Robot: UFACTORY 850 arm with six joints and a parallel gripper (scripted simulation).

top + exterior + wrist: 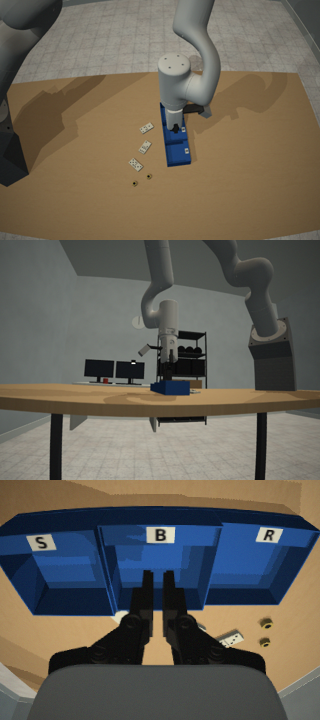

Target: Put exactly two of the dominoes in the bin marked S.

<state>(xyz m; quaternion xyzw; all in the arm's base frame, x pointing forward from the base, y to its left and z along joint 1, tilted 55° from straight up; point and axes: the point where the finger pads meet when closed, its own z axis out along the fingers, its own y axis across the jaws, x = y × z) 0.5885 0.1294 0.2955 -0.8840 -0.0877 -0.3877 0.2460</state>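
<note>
Now: the blue bin strip 5 cm below my hand.
</note>
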